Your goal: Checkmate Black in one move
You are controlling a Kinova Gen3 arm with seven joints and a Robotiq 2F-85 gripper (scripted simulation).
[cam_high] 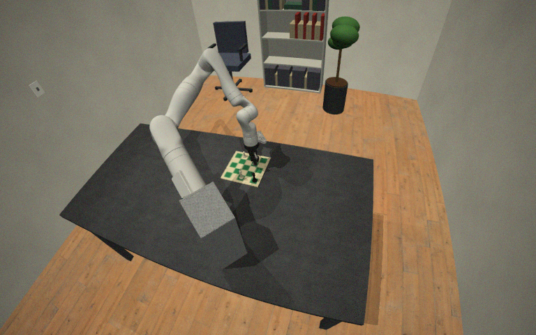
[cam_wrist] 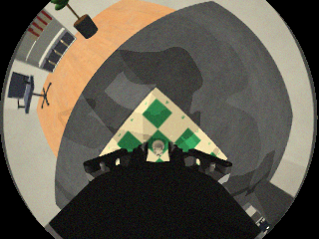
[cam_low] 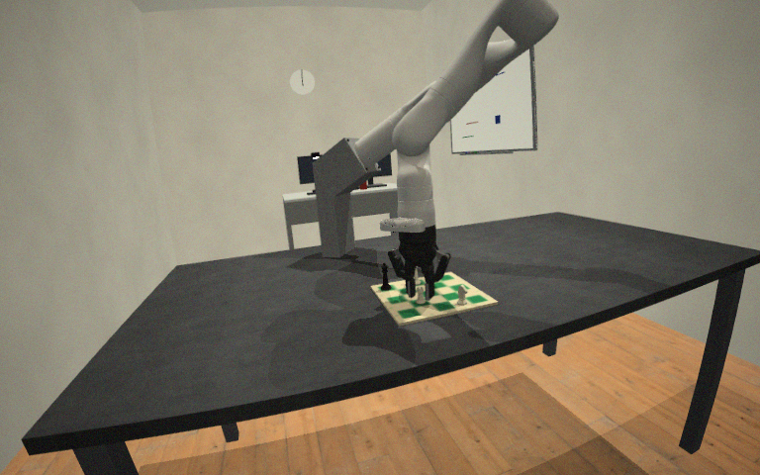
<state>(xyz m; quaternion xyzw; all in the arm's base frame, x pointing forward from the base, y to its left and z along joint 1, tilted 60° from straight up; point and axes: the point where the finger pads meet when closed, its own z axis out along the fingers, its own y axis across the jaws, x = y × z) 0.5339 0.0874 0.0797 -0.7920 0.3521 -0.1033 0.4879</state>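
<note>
Right now the chessboard is 4 cm behind my hand, 2 cm to the left of it and 3 cm below it. Round my hand: black piece 10 cm behind, 7 cm to the right.
</note>
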